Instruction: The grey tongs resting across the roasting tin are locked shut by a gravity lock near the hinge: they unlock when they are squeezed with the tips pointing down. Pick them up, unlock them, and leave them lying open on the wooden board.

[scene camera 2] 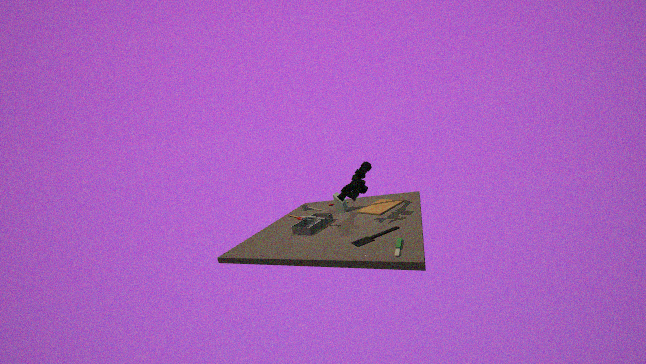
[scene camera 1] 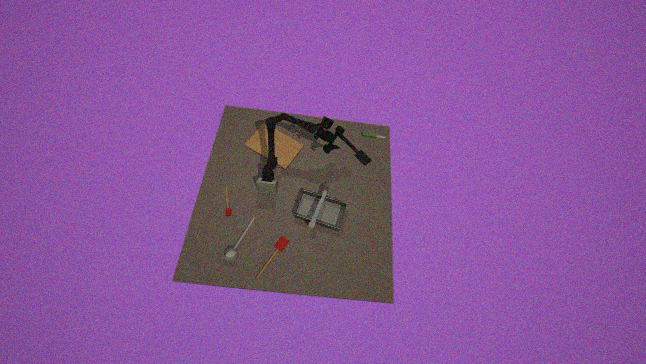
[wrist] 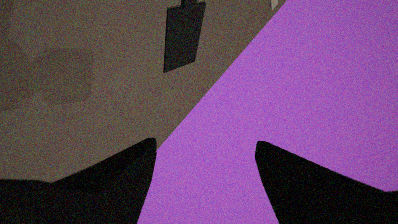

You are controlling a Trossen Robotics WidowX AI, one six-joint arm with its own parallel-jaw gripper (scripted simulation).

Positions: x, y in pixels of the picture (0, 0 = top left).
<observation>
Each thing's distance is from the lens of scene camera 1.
wooden board point(scene camera 1: 286, 149): 2.04 m
</observation>
